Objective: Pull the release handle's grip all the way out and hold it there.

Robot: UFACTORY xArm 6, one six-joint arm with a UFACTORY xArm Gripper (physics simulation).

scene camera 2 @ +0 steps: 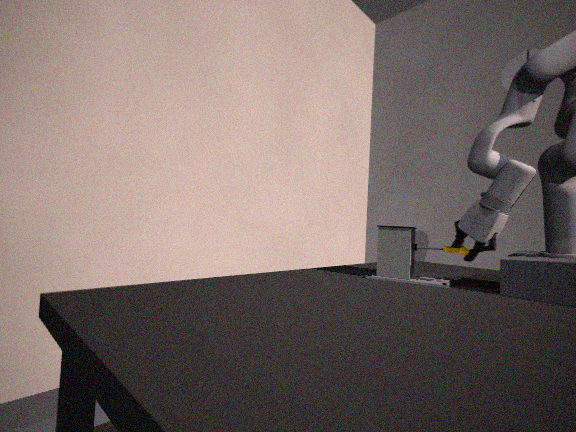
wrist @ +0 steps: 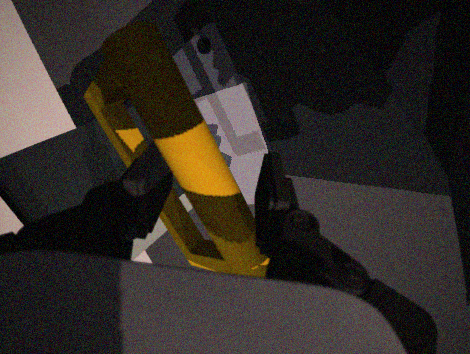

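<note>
The release handle's yellow grip [scene camera 2: 452, 249] [wrist: 197, 160] is a looped bar. In the scene view it stands well out from the upright grey housing [scene camera 2: 395, 252], joined to it by a thin, roughly level rod [scene camera 2: 430, 248]. My gripper [scene camera 2: 462, 251] [wrist: 216, 167] is shut on the grip, with one dark finger on each side of its thick bar. In the wrist view the left finger reaches into the loop, and the gripper body hides the lower edge of the scene.
The housing stands on a pale base plate [scene camera 2: 435, 282] [wrist: 245, 112] at the far side of the dark table [scene camera 2: 300, 350]. The robot's grey pedestal [scene camera 2: 537, 280] is at the right. A pale wall [scene camera 2: 200, 150] rises behind the table.
</note>
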